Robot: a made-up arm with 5 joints. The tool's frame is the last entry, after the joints.
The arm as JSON. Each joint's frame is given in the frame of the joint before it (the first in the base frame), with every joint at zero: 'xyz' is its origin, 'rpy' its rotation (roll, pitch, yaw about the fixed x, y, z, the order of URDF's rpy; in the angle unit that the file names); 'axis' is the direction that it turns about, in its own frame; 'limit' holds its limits. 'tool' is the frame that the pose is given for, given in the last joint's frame.
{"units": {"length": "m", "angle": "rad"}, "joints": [
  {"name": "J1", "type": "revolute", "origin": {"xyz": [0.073, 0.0, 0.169], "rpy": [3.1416, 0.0, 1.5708]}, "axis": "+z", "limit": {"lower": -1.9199, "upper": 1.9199}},
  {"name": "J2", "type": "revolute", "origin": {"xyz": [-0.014, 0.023, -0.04], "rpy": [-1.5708, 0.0, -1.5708]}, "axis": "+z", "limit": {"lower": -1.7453, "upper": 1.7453}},
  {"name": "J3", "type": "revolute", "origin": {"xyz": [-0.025, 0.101, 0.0], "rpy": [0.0, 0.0, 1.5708]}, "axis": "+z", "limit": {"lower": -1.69, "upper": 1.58}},
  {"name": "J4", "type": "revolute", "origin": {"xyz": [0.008, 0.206, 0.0], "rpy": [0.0, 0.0, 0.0]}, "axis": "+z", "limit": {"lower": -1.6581, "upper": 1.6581}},
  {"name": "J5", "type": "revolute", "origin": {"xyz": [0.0, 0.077, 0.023], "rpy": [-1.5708, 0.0, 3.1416]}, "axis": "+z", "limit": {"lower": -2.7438, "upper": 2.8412}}
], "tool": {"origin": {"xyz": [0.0, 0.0, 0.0], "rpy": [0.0, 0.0, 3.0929]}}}
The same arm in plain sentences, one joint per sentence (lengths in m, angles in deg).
The arm has five revolute joints in a row. What follows holds with every joint at zero, and every direction is one of the base frame's. Joint 1 sits 0.073 m along +x and 0.169 m along +z from the base frame's origin and turns about -z, from -110 to 110 deg. Joint 2 sits 0.023 m along +x and 0.014 m along -y and 0.04 m along +z from joint 1 and turns about +y, from -100 to 100 deg. Joint 3 sits 0.025 m along +x and 0.101 m along +z from joint 2 and turns about +y, from -96.83 to 90.53 deg. Joint 4 sits 0.206 m along +x and 0.008 m along +z from joint 3 and turns about +y, from -95 to 95 deg. Joint 5 sits 0.077 m along +x and 0.023 m along +y from joint 4 and turns about -x, from -157.21 to 162.79 deg. The tool frame, which is the frame that the pose is given for, sits at the same point as joint 5; its axes are the base frame's turned by roll 89.98, pitch -87.21 and yaw -89.98 deg (as in URDF: about the fixed x, then y, then z).
